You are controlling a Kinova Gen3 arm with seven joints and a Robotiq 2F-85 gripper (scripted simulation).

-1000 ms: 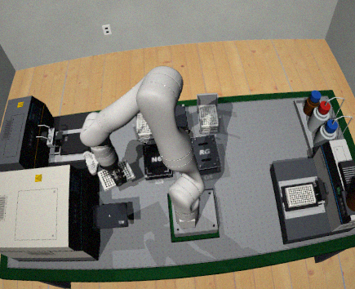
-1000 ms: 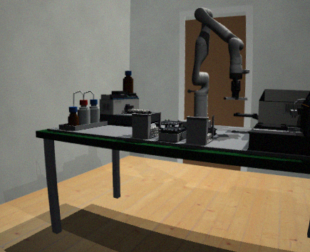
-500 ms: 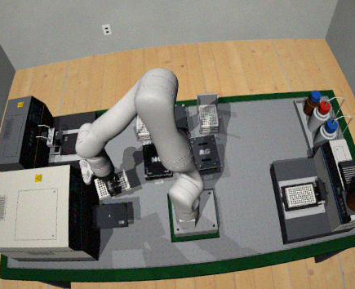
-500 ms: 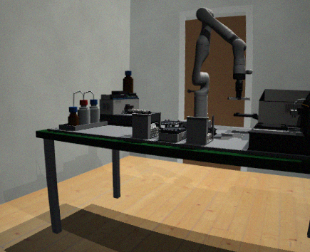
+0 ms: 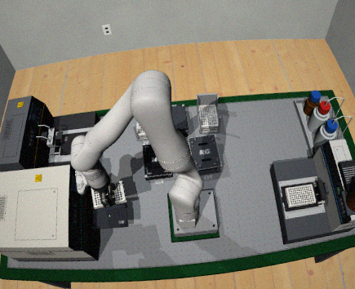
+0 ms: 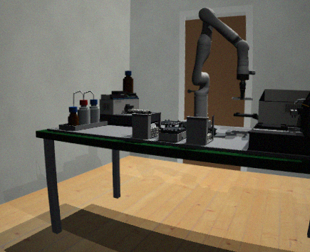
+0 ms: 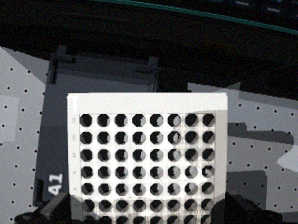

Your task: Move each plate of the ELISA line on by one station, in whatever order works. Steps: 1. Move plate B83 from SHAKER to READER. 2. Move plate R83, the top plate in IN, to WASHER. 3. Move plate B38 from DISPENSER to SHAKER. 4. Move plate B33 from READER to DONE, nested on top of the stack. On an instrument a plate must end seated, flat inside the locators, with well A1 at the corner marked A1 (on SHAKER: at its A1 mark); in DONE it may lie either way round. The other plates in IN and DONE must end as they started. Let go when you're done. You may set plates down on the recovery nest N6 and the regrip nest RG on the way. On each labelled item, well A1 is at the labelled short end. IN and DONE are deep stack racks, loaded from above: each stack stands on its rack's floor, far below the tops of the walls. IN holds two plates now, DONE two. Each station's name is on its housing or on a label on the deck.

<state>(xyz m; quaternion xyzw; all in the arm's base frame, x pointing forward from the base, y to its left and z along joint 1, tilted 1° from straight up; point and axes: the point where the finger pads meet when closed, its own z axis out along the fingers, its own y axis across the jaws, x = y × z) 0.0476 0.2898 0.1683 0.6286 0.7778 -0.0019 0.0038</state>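
The dark reader tray lies 50 mm behind my hand, 20 mm to the left of it and 110 mm below it. Also, from my hand: N6 nest (230 mm ahead, 170 mm to the right, 190 mm below); then washer tray (310 mm ahead, 210 mm to the left, 130 mm below); then white reader housing (70 mm behind, 310 mm to the left, 20 mm above).
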